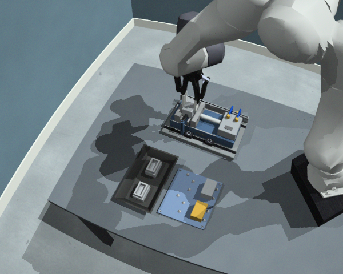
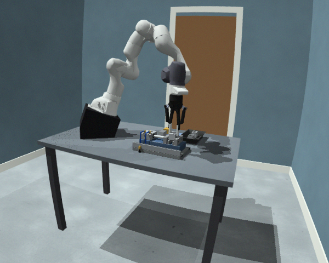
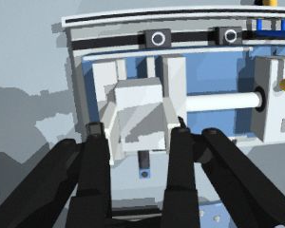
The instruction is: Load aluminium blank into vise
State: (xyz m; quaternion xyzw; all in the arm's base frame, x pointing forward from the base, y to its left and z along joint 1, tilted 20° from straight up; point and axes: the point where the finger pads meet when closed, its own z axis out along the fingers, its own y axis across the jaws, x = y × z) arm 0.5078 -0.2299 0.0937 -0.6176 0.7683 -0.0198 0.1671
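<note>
Right now my hand is 3 cm short of the fixed jaw and 6 cm above it. The rest, counted from my hand: vise (7 cm behind, 2 cm to the left, 10 cm below); vise hose block (16 cm behind, 4 cm to the left, 6 cm below); moving jaw (3 cm behind, 1 cm to the left, 6 cm below).
</note>
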